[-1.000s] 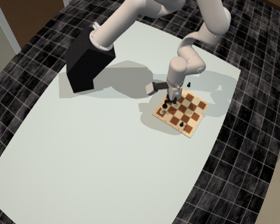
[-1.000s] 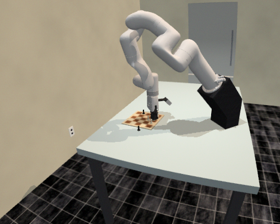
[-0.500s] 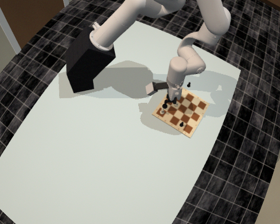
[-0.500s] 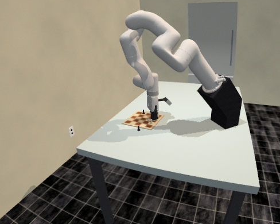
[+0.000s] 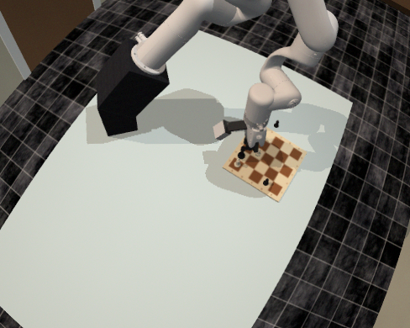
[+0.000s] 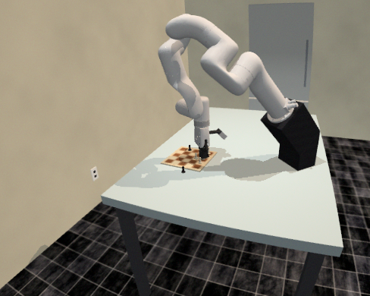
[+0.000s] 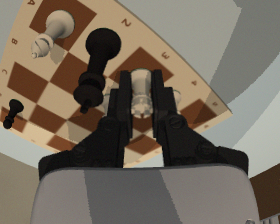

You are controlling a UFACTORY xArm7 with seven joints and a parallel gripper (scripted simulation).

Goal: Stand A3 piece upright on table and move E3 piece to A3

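Now: the white piece 10 mm below my hand. Round my hand: chessboard 70 mm ahead, 20 mm to the left, 40 mm below; tall black piece 10 mm ahead, 40 mm to the right.
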